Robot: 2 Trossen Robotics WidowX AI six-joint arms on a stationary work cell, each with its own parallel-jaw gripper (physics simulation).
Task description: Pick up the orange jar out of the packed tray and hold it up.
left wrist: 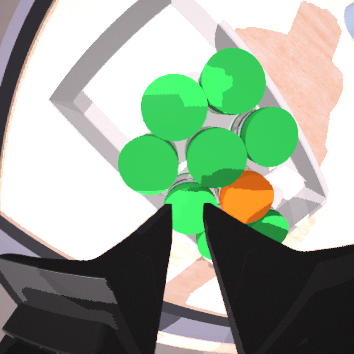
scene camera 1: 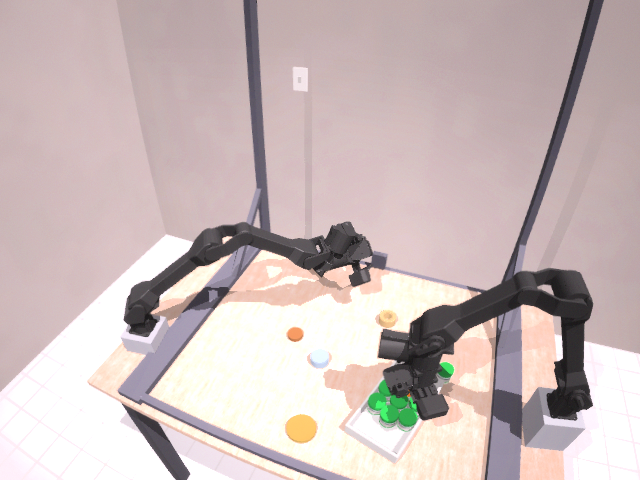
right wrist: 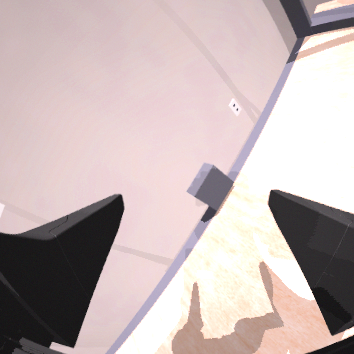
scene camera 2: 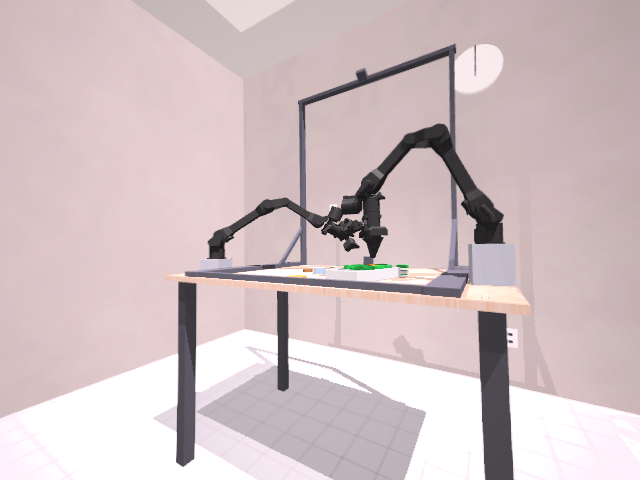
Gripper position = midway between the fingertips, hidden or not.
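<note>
My left gripper [scene camera 1: 413,399] is visible also in the left wrist view [left wrist: 187,209] and in scene camera 2 [scene camera 2: 372,257]. My right gripper [scene camera 1: 366,251] is visible also in the right wrist view [right wrist: 196,199]. Further visible: an orange jar [left wrist: 249,197] and a white tray [left wrist: 110,100]. The jar is out of frame in the right wrist view.
</note>
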